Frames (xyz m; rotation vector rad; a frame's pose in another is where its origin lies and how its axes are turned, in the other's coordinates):
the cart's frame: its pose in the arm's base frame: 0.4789 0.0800 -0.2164 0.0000 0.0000 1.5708
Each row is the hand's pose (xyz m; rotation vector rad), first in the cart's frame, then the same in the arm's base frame.
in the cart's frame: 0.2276 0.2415 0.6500 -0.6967 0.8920 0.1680
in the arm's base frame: 0.2374 0.3076 0.4336 -1.2645 0.1554 1.5479
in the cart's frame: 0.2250 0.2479 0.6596 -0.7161 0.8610 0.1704
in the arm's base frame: 0.2310 0.3050 0.4432 -1.2559 0.1154 1.5543
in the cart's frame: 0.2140 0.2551 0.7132 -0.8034 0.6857 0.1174
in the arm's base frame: 0.2238 0.2940 0.4968 -1.1784 -0.0931 1.5238
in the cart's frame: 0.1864 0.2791 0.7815 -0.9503 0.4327 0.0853
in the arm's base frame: 0.1998 0.2664 0.5651 -1.0898 -0.4079 1.4964
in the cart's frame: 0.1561 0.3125 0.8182 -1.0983 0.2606 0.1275
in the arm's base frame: 0.1664 0.2361 0.6018 -1.0755 -0.6630 1.5098
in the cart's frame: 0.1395 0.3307 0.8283 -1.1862 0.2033 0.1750
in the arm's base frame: 0.1482 0.2195 0.6119 -1.1055 -0.7820 1.5293
